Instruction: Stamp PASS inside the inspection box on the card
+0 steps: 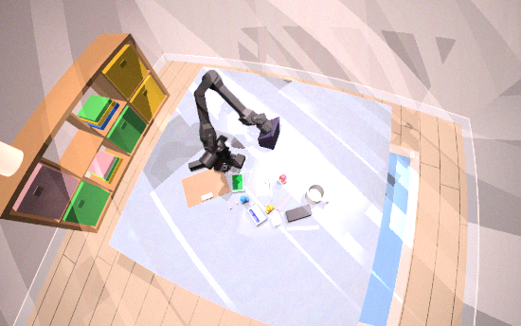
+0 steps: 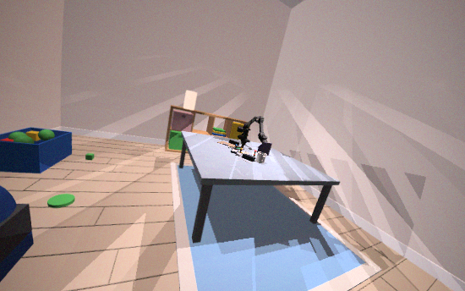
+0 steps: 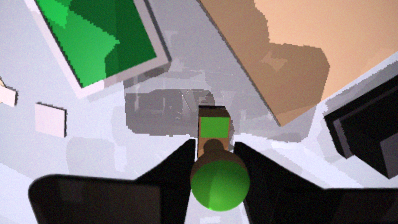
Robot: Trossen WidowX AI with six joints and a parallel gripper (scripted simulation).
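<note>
The green ink pad lies 90 mm ahead of my gripper tip, 60 mm to the left of it and 20 mm below it. From my gripper tip the other things lie so: dark bar: 20 mm ahead, 150 mm to the right, 10 mm below; white lined card: 80 mm ahead, 190 mm to the left, 20 mm below; blue stamp: 170 mm ahead, 120 mm to the left.
</note>
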